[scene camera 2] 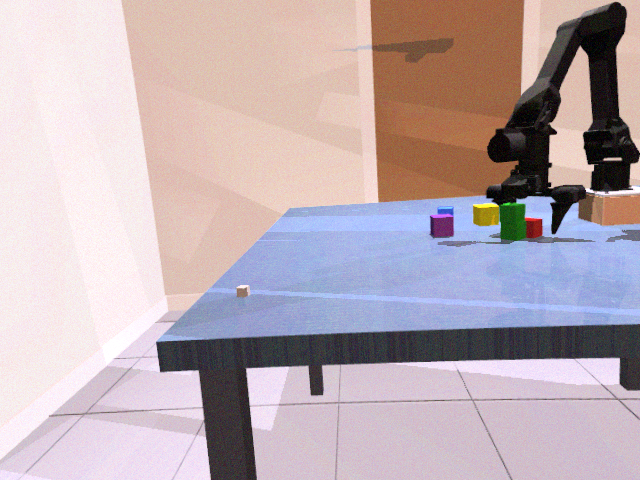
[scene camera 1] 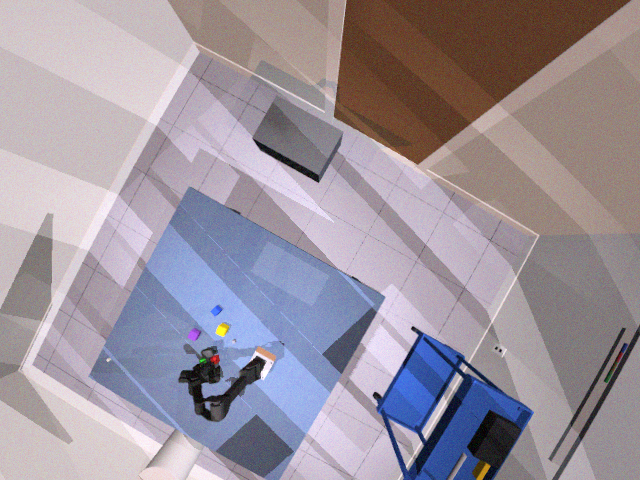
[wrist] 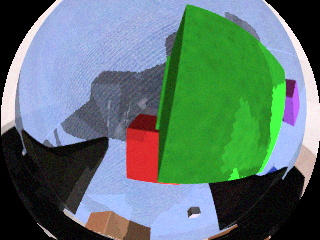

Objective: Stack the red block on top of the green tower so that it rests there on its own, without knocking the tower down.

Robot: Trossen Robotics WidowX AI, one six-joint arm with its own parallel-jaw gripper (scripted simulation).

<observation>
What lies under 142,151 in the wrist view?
A red block.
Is the gripper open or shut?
Open.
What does the gripper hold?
Nothing.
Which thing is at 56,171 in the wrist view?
The gripper.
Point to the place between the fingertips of the gripper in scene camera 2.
531,232
</observation>
